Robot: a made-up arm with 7 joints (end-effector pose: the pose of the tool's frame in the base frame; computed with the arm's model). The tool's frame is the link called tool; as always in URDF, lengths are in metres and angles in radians. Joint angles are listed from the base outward.
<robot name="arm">
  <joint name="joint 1" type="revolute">
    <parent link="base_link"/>
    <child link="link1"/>
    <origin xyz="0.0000 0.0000 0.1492" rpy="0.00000 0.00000 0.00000"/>
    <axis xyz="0 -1 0"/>
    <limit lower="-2.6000" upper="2.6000" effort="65" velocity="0.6"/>
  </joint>
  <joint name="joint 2" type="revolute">
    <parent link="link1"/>
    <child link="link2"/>
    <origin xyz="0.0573 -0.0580 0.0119" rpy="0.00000 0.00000 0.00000"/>
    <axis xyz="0 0 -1"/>
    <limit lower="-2.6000" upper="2.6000" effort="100" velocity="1.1"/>
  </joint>
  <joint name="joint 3" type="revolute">
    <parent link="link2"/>
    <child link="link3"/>
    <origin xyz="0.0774 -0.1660 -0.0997" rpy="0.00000 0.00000 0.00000"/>
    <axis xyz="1 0 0"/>
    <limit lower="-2.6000" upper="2.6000" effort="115" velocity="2.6"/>
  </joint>
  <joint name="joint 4" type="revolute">
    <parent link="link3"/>
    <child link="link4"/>
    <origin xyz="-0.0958 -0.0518 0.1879" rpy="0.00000 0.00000 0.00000"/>
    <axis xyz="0 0 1"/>
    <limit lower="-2.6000" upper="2.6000" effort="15" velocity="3"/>
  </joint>
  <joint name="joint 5" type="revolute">
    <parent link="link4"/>
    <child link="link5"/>
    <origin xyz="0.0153 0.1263 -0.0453" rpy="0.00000 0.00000 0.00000"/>
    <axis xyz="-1 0 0"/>
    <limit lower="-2.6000" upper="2.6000" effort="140" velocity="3.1"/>
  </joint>
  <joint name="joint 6" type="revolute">
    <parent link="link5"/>
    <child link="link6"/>
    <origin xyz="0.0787 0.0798 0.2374" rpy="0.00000 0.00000 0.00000"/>
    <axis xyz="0 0 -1"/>
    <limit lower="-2.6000" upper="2.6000" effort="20" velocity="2.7"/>
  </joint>
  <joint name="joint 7" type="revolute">
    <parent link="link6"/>
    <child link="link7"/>
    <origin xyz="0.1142 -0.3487 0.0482" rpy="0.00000 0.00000 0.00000"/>
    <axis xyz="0 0 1"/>
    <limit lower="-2.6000" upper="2.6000" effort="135" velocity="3.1"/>
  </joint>
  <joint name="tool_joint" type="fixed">
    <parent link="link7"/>
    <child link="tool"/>
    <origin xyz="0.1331 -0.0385 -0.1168" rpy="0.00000 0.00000 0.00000"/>
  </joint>
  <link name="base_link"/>
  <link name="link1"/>
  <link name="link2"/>
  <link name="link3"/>
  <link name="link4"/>
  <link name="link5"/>
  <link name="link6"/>
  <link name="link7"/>
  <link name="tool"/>
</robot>
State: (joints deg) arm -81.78 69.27 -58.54 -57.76 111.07 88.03 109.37
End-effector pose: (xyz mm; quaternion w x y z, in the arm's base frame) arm -176.6 -206.1 -29.5 0.5824 0.6290 -0.5145 0.0215
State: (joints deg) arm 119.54 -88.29 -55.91 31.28 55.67 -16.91 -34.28
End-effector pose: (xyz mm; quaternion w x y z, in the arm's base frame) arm 173.1 242.8 -107.0 0.4047 0.7036 0.5652 0.1474
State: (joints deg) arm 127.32 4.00 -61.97 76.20 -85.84 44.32 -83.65
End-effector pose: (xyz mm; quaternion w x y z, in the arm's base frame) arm -53.1 -491.6 146.2 0.5867 0.3696 -0.2335 -0.6817
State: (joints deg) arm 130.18 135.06 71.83 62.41 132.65 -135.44 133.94
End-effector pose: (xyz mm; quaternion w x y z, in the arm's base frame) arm -64.3 -113.7 194.9 0.4399 -0.3284 -0.2230 0.8055
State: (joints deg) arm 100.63 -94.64 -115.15 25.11 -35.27 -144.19 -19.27
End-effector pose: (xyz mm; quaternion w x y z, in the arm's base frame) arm 767.7 -152.1 168.8 0.0870 -0.8787 0.4691 0.0145
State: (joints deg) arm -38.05 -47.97 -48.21 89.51 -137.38 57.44 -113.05
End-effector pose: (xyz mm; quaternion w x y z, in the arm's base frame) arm 278.0 -496.4 37.1 0.1235 -0.9329 0.2955 -0.1649
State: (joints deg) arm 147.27 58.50 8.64 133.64 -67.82 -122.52 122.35
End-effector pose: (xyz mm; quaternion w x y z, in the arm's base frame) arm -27.8 53.2 -266.2 0.7240 0.2534 -0.6371 -0.0753
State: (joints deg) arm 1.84 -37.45 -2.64 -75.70 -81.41 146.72 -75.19
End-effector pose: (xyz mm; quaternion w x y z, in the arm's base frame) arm -51.7 -37.9 638.8 0.4687 -0.0057 -0.6555 0.5921
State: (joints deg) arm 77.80 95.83 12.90 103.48 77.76 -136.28 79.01
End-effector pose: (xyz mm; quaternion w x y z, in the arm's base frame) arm 250.5 359.9 48.0 0.2395 -0.4027 0.6365 0.6126
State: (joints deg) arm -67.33 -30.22 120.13 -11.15 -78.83 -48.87 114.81
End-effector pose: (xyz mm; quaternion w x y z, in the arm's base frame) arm -120.9 -133.1 -366.1 0.5840 0.2649 -0.6783 -0.3587
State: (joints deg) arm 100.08 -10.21 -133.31 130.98 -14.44 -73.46 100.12
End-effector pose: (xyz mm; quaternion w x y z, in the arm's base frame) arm 416.6 -84.4 -131.6 0.2011 0.3671 0.5071 0.7534
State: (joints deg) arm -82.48 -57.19 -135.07 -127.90 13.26 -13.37 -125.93
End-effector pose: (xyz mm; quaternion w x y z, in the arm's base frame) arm -314.7 -188.9 352.5 0.2508 0.2679 -0.4330 -0.8233
